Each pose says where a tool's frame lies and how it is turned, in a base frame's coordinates. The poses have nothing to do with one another.
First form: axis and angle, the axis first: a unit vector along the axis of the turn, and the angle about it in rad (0 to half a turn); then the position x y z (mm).
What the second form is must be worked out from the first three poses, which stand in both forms.
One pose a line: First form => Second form
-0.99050, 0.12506, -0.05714, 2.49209, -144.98, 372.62, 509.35 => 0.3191, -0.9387, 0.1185, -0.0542, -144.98, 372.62, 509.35
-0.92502, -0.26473, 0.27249, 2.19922, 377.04, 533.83, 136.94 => 0.4539, -0.8242, -0.2359, 0.2428, 377.04, 533.83, 136.94
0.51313, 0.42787, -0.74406, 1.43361, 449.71, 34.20, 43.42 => 0.7539, 0.3371, 0.2811, -0.4888, 449.71, 34.20, 43.42
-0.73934, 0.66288, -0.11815, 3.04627, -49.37, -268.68, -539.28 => 0.0476, -0.7385, 0.6621, -0.1180, -49.37, -268.68, -539.28
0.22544, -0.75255, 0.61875, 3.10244, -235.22, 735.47, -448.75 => 0.0196, 0.2254, -0.7524, 0.6186, -235.22, 735.47, -448.75
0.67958, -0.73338, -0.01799, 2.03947, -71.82, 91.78, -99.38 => 0.5236, 0.5790, -0.6248, -0.0153, -71.82, 91.78, -99.38
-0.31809, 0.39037, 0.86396, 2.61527, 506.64, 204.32, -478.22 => 0.2601, -0.3071, 0.3769, 0.8342, 506.64, 204.32, -478.22
